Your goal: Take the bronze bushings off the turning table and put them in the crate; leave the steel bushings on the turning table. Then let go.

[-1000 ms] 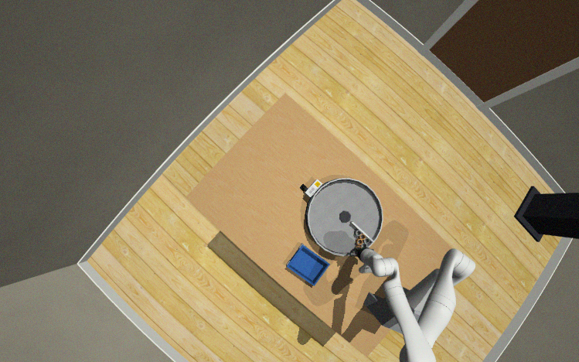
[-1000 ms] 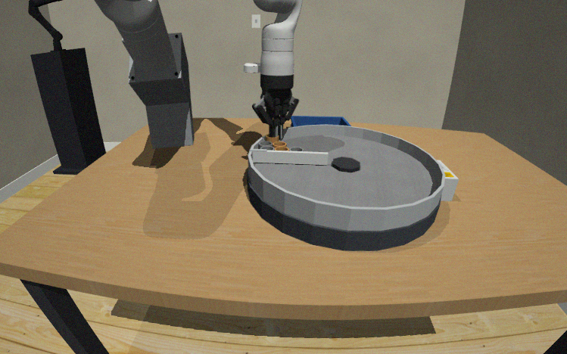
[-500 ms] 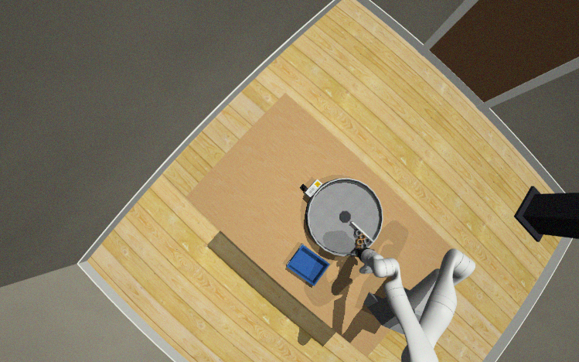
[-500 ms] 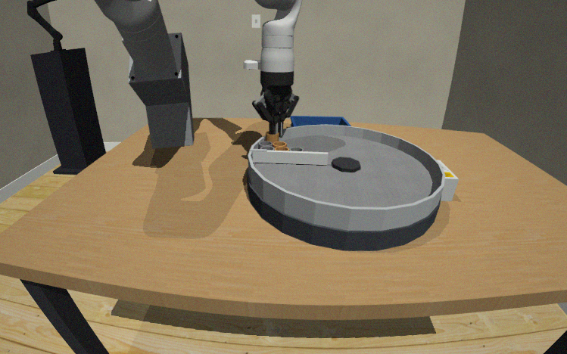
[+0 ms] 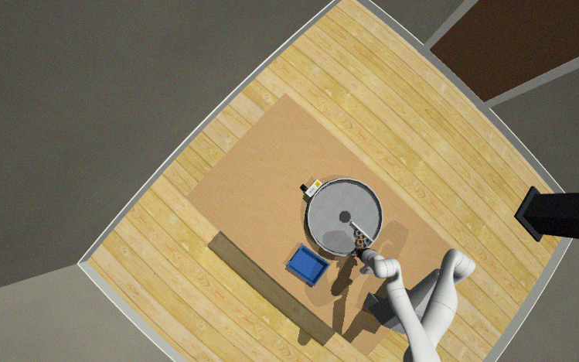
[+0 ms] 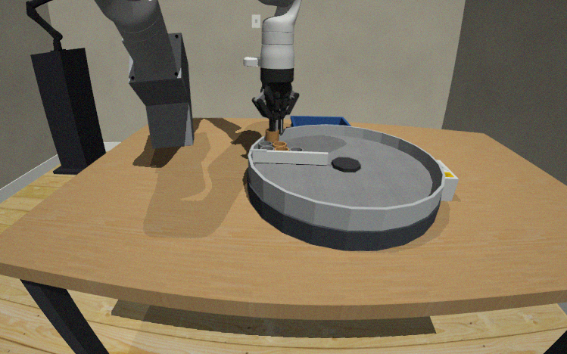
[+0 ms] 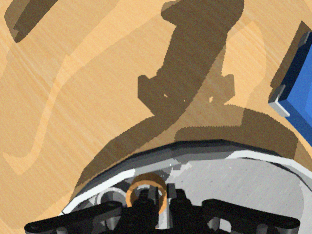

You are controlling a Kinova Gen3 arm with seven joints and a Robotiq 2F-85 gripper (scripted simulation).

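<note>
My gripper is now 240 mm to the right of the blue crate, 130 mm short of it and 80 mm above it. Also, from my hand: grey turning table: 160 mm ahead, 90 mm to the right, 60 mm below.
</note>
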